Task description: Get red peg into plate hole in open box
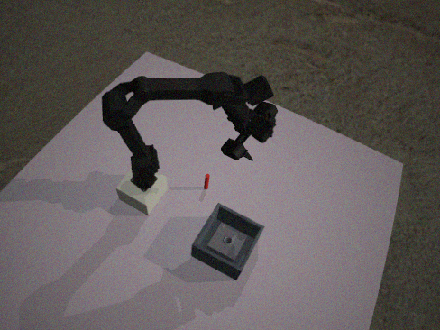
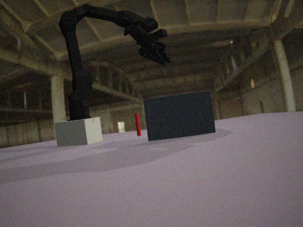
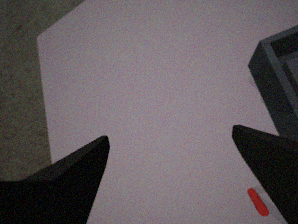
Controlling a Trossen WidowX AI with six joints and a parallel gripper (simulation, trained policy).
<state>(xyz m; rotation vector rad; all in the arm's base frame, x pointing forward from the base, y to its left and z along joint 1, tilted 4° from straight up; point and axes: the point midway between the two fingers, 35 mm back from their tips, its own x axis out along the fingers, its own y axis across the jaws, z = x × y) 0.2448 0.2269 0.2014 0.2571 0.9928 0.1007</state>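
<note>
Now: gripper tip 22 cm above the red peg, 12 cm past it and 8 cm to the left of it. From my gripper tip the other things lie so: dark box: 23 cm below, 21 cm to the right, 6 cm ahead; grey plate: 21 cm to the right, 21 cm below, 6 cm ahead.
</note>
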